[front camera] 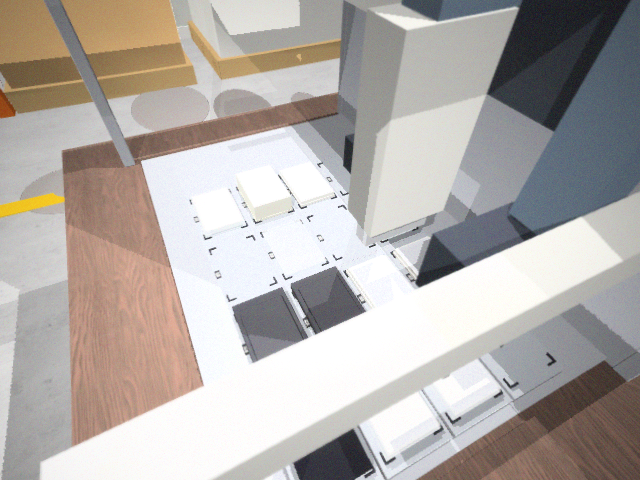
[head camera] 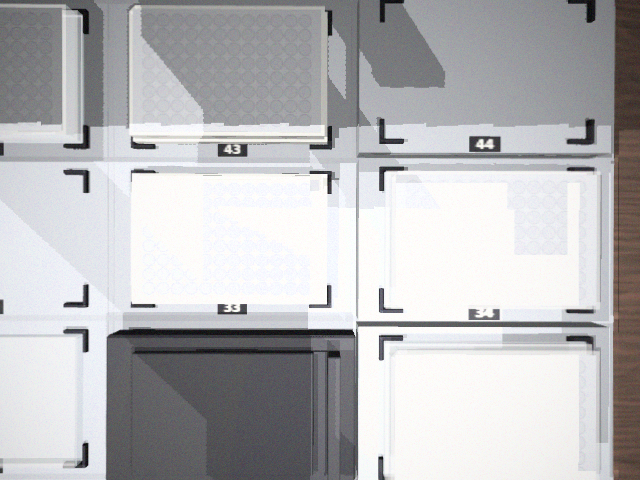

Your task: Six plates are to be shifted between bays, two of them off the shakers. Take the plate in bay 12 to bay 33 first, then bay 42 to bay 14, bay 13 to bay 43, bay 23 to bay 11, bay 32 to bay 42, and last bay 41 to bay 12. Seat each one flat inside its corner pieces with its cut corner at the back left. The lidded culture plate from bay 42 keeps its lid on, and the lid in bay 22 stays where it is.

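Frame: origin at the robot's base, x up, y right, z ahead, level; metres.
Where they show: robot's base, link origin: point(front camera: 191, 201).
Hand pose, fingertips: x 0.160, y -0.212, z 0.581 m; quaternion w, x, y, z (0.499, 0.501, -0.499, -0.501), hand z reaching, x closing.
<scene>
Things, the pixels of their top centre, and the offset from my fingertips. "pt": a spot on its surface instead.
- white plate, top centre: point(front camera: 216, 208) dy +0.169, dx -0.146, dz -0.517 m
- lid, top centre: point(front camera: 293, 245) dy +0.062, dx -0.152, dz -0.353 m
- Shaker 13, top centre: point(front camera: 273, 329) dy +0.168, dx -0.129, dz -0.185 m
- shaker 23, top centre: point(head camera: 225, 419) point(front camera: 333, 303) dy +0.061, dx -0.129, dz -0.185 m
- tall block, top centre: point(front camera: 262, 184) dy +0.062, dx -0.118, dz -0.517 m
- bay 34, surface spot: point(head camera: 454, 248) pt dy -0.040, dx -0.131, dz -0.050 m
- bay 24, surface spot: point(head camera: 480, 413) pt dy +0.059, dx -0.131, dz -0.034 m
The gripper's dark body hangs at the right in the front view; its jaws are hidden behind the pale beam. The head view does not show them. Bay 11 holds a white plate point(front camera: 219, 211). Bay 12 is empty. The lid point(front camera: 297, 250) point(head camera: 38, 397) lies in bay 22. Bay 32 is empty. A plate point(head camera: 31, 72) sits in bay 42, partly out of view. A plate point(head camera: 227, 72) sits in bay 43 and another point(head camera: 227, 237) in bay 33. Shaker 13 point(front camera: 268, 322) and shaker 23 point(front camera: 328, 299) point(head camera: 222, 413) are bare. Bays 41 and 14 are hidden.
A pale beam point(front camera: 310, 377) crosses the front view. A white housing point(front camera: 418, 139) stands over the back right bays. A tall block point(front camera: 264, 191) occupies bay 21, and a plate point(front camera: 307, 183) bay 31. Plates lie in bay 34 point(head camera: 454, 248) and bay 24 point(head camera: 480, 413). Bay 44 is empty.
</scene>
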